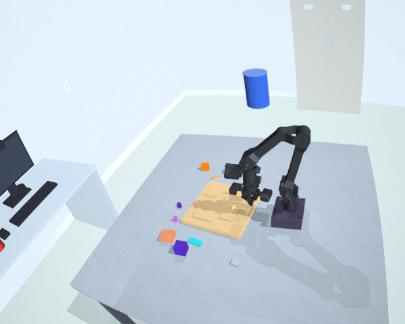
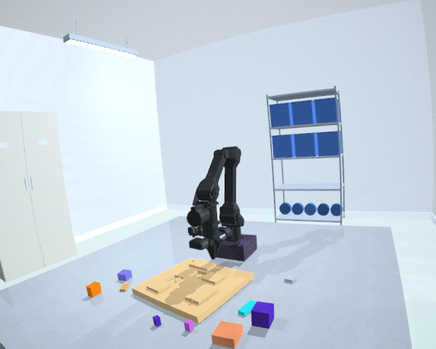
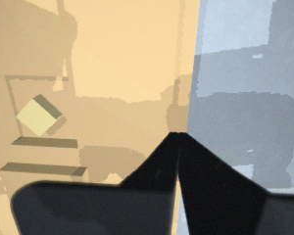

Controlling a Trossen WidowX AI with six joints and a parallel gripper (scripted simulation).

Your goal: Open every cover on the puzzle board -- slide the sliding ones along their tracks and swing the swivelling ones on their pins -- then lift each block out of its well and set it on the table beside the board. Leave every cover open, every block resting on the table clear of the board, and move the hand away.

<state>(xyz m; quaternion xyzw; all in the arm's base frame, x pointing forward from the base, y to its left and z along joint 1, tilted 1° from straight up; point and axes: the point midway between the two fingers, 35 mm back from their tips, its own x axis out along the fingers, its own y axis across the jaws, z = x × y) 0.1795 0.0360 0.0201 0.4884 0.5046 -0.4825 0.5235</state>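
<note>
Right now my gripper tip is 120 mm short of the puzzle board, 30 mm above it and 20 mm to the right of it. From my gripper tip the other things lie so: lilac block (250 mm ahead, 240 mm to the right, 30 mm below); then pale grey tile (280 mm to the left, 60 mm behind, 40 mm below); then cyan bar (260 mm to the left, 150 mm ahead, 40 mm below).
</note>
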